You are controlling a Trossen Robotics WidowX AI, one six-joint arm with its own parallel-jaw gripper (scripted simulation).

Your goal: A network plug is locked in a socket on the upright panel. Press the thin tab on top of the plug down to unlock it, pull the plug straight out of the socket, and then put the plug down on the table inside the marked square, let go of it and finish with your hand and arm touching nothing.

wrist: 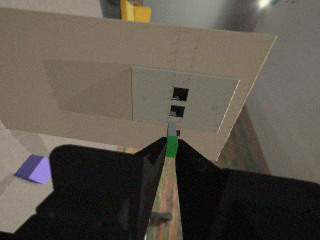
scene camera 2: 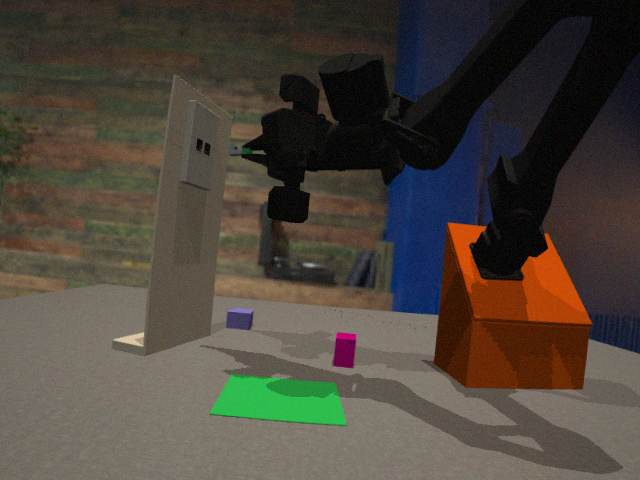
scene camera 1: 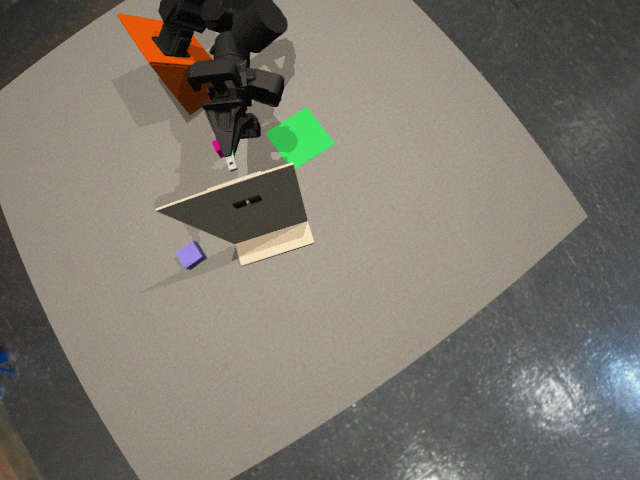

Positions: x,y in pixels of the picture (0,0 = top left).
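A green marked square has one and the same spot at (scene camera 2: pixel 274 399) and (scene camera 1: pixel 304 138). My gripper is visible in scene camera 1 (pixel 228 157), in scene camera 2 and in the wrist view. On the gripper, (scene camera 2: pixel 266 160) and (wrist: pixel 151 163) are the same spot.
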